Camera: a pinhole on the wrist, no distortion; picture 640 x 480 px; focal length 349.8 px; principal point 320.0 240.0 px. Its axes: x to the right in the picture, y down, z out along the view. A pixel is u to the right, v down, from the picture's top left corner.
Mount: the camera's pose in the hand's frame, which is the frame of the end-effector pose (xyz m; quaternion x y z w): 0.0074 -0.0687 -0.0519 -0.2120 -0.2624 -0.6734 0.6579
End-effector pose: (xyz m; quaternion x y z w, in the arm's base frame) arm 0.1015 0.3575 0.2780 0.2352 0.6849 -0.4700 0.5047
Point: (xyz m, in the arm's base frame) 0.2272 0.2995 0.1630
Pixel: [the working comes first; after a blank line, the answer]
In the camera's frame: -0.0437 0.0715 0.2459

257.8 341.8
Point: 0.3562 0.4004 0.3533
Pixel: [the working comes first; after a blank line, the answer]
In the camera's frame: -0.1115 -0.1684 0.2758

178.6 26.5
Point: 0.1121 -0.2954 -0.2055
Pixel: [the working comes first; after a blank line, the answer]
In the camera's frame: 0.4045 0.5764 0.4632

outside the picture
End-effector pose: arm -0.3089 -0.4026 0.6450 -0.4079 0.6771 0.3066 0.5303
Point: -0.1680 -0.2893 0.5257
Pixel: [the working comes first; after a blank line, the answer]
In the camera's frame: 0.1496 0.0855 0.1851

602.7 401.7
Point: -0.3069 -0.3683 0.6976
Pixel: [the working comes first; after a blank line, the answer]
In the camera's frame: -0.0176 -0.0608 0.1092

263.8 45.5
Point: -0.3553 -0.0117 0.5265
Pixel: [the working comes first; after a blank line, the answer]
In the camera's frame: 0.0142 0.0534 0.4897

330.1 278.2
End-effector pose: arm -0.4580 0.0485 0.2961 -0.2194 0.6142 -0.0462 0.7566
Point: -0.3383 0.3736 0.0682
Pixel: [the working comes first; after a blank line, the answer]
In the camera's frame: -0.1957 0.1358 0.4329

161.9 349.8
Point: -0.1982 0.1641 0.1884
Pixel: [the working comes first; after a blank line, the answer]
In the camera's frame: 0.0672 0.1376 0.3389

389.3 382.0
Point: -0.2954 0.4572 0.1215
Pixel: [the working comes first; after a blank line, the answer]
In the camera's frame: -0.1831 0.0750 0.5213

197.1 290.3
